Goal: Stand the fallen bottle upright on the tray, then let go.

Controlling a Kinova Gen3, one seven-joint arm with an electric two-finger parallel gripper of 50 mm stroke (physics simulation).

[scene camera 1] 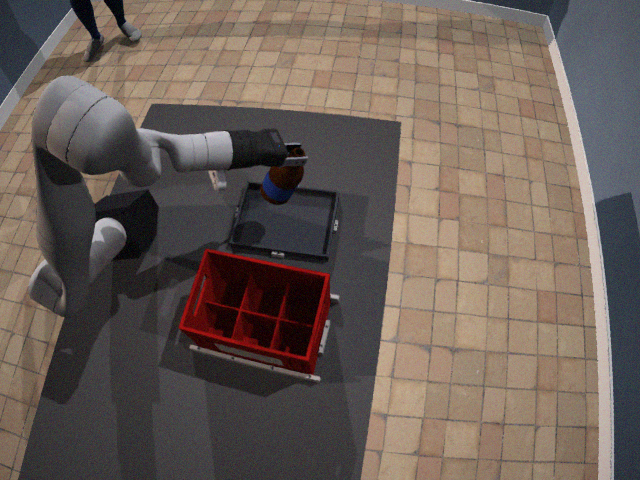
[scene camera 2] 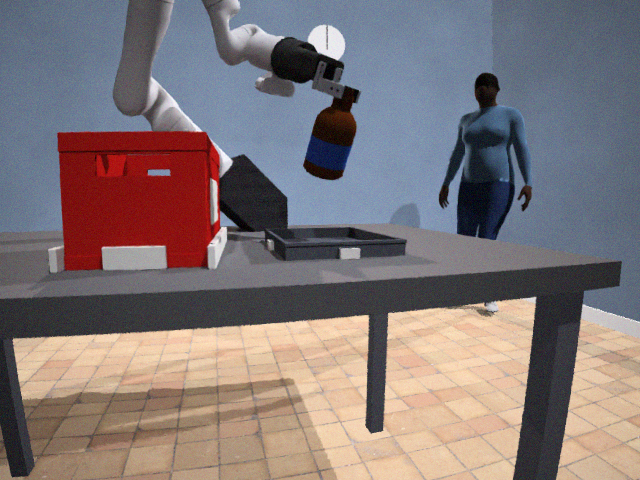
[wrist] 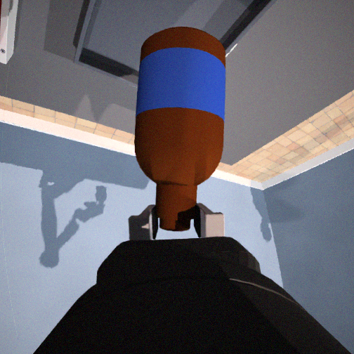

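Seen in the pictures: gripper, fingertip midpoint: (scene camera 1: 302, 153) (scene camera 2: 350, 94); arm's base at its link origin: (scene camera 1: 109, 235) (scene camera 2: 220, 173).
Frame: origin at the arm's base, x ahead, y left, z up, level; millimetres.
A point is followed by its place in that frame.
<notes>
The brown bottle (scene camera 1: 282, 181) @(x 429, y 87, z 67 mm) (scene camera 2: 330, 138) @(x 461, y 101, z 32 mm) (wrist: 180, 130) with a blue label hangs in the air, neck up and base down, tilted a little from upright. My gripper (scene camera 1: 296, 153) @(x 474, y 132, z 105 mm) (scene camera 2: 347, 93) @(x 474, y 132, z 105 mm) (wrist: 175, 215) is shut on its neck and points slightly downward from the side. The dark tray (scene camera 1: 279, 252) @(x 406, y 20, z -139 mm) (scene camera 2: 330, 252) @(x 535, y 66, z -146 mm) (wrist: 107, 71) lies flat on the table. The bottle's base is well above it, towards the tray's back left in the first scene view. In the wrist view the bottle hides part of the tray.
A red crate (scene camera 1: 258, 264) @(x 379, y -82, z 10 mm) (scene camera 2: 134, 206) @(x 506, y -199, z -75 mm) with several compartments stands beside the tray, with white strips (scene camera 1: 255, 364) (scene camera 2: 216, 248) at its foot. The black block (scene camera 2: 258, 193) @(x 56, y 89, z -54 mm) at the arm's base stands behind. A person (scene camera 2: 488, 149) stands beyond the table (scene camera 2: 465, 273) @(x 703, y 165, z -155 mm).
</notes>
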